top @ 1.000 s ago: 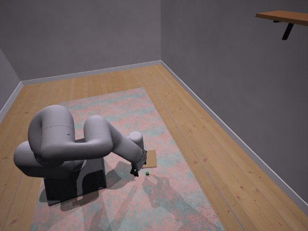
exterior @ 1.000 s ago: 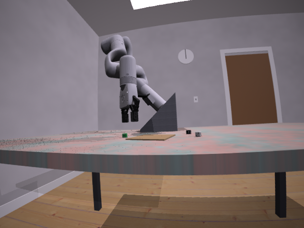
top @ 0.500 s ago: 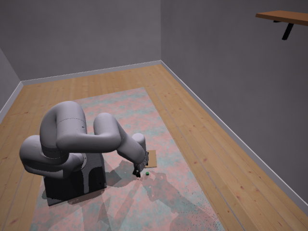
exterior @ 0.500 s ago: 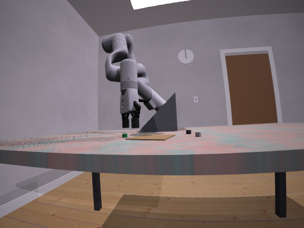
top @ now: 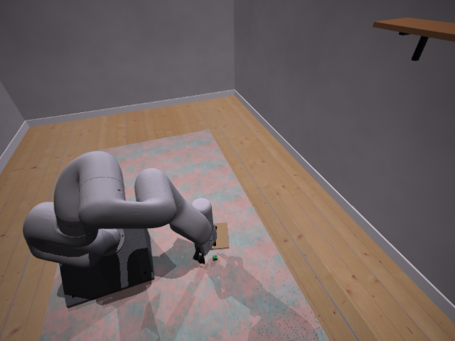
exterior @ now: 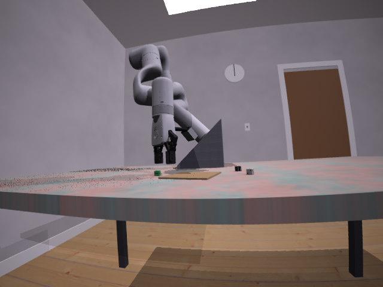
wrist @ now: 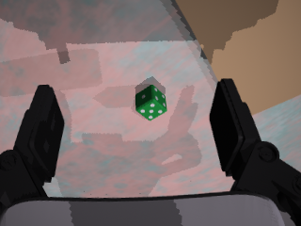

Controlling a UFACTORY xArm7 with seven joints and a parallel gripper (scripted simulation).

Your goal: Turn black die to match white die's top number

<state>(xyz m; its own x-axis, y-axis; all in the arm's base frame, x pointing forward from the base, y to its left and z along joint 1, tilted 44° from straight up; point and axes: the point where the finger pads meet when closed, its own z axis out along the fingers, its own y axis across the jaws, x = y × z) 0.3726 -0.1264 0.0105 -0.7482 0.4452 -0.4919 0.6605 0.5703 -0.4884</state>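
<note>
The green die lies 40 mm below my hand, 30 mm ahead of it and 10 mm to the right of it. The rest, counted from my hand: tan mat: 100 mm to the left, 40 mm below, 40 mm ahead; then white die: 270 mm to the left, 50 mm ahead, 40 mm below; then black die: 240 mm to the left, 50 mm behind, 40 mm below.
</note>
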